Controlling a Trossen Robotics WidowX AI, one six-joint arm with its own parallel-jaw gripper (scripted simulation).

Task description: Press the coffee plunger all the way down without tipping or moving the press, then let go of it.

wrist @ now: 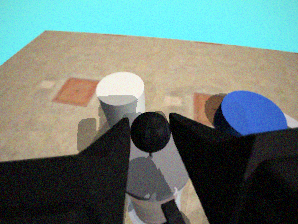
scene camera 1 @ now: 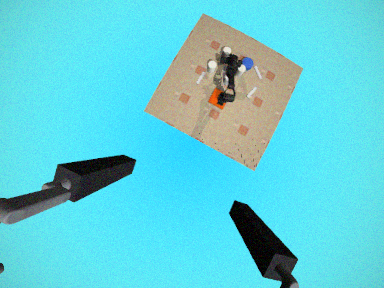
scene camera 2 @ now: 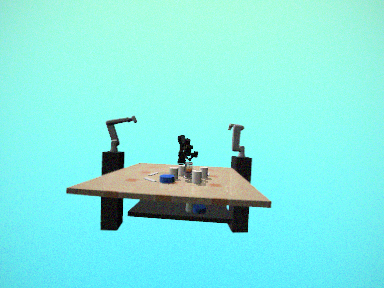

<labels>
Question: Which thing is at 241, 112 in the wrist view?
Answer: A blue round dish.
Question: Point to a coffee plunger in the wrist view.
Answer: At 150, 132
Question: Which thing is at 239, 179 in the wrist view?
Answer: My gripper.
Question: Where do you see a white cup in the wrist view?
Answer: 121, 94
</labels>
